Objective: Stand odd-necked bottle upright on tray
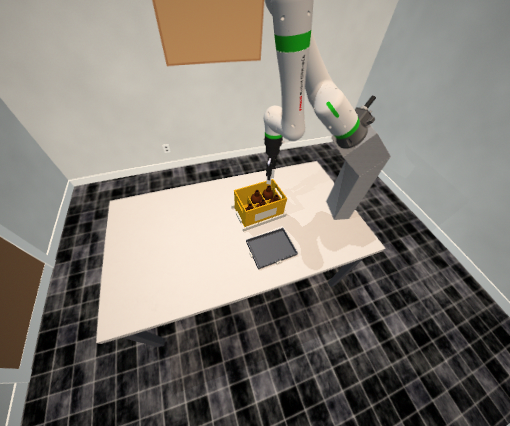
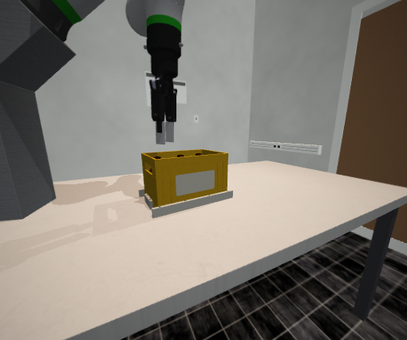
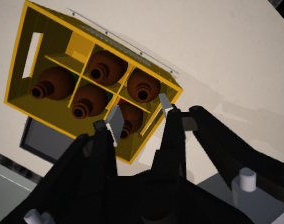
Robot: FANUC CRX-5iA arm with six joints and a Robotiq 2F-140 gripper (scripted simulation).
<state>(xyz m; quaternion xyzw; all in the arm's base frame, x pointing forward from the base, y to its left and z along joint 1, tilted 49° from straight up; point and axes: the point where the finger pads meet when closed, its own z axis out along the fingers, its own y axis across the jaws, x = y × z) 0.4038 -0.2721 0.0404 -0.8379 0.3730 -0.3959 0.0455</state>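
My gripper is now 90 mm short of the crate, 20 mm to the right of it and 160 mm above it. Also, from my hand: brown bottle 110 mm ahead, 70 mm to the left, 160 mm below; then dark grey tray 210 mm ahead, 280 mm to the left, 240 mm below.
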